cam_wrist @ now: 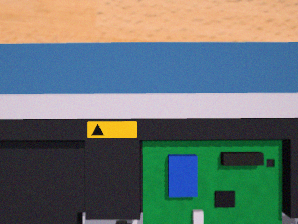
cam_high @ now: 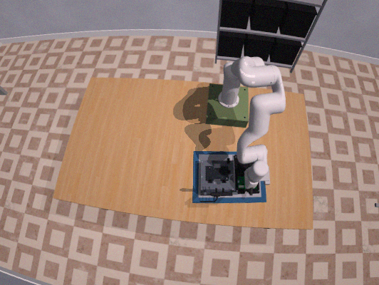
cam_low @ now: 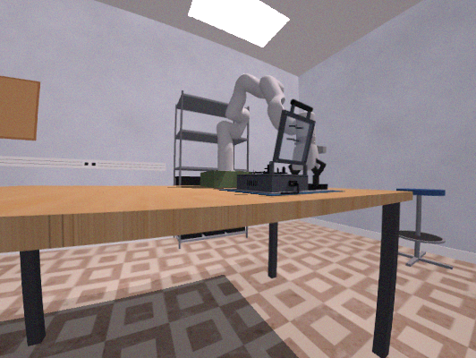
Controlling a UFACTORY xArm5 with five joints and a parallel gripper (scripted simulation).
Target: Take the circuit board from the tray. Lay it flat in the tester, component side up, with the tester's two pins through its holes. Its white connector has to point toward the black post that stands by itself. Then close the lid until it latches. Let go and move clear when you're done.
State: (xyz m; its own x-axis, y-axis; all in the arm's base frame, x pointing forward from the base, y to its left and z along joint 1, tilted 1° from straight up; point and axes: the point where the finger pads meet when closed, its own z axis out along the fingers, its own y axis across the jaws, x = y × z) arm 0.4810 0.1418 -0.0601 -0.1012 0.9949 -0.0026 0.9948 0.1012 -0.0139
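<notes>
The green circuit board is 10 mm below my hand. From my hand the other things lie so: tester lid (100 mm ahead, 160 mm to the right, 150 mm above); tester (130 mm to the right, 80 mm above).
</notes>
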